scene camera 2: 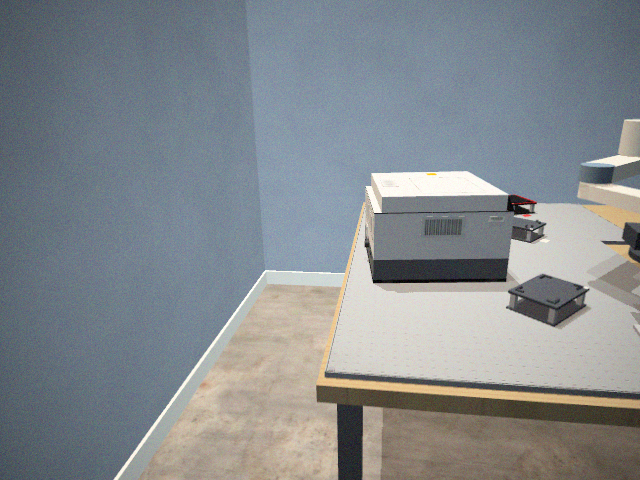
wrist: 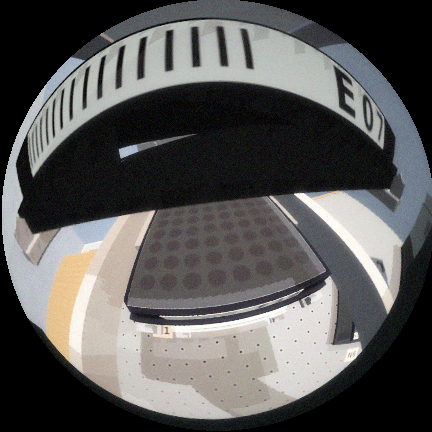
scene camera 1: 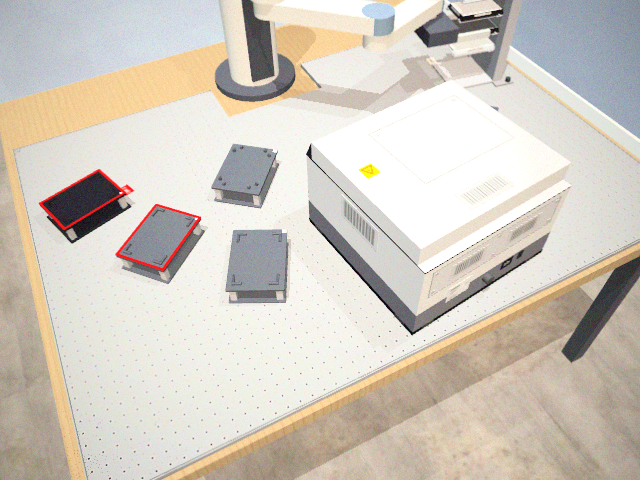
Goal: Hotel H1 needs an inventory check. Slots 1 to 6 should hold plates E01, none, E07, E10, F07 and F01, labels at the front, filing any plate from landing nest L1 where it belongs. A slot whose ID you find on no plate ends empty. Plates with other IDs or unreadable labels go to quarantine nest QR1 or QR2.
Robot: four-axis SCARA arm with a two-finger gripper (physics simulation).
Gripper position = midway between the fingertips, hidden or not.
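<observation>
You can see my gripper (scene camera 1: 479,23) here, and the wrist view shows my gripper (wrist: 210,191) as well.
</observation>
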